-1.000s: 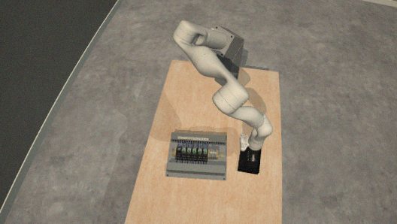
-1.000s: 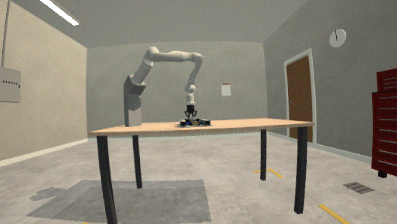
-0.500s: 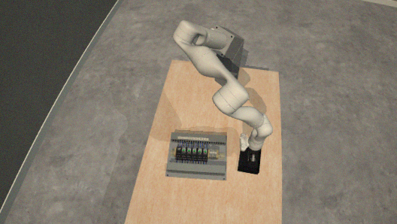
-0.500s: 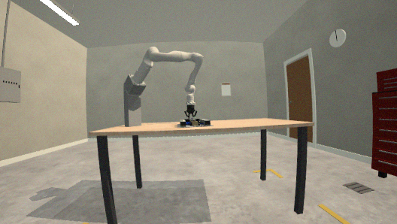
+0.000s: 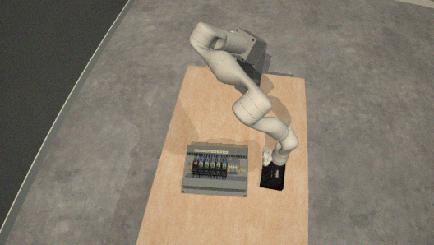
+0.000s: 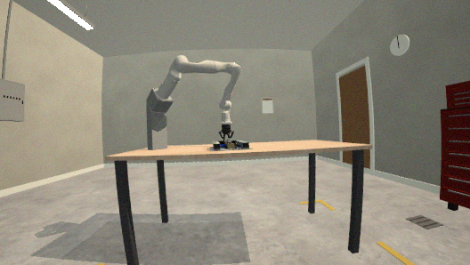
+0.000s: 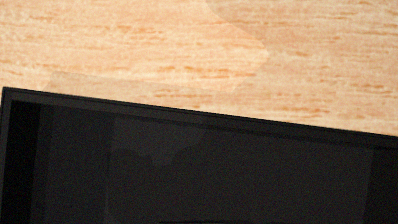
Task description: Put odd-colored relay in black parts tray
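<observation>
My hand is 1 cm above the relay. Also, from my hand: grey relay panel: 10 cm behind, 27 cm to the right, 1 cm below; black parts tray: 2 cm below.
</observation>
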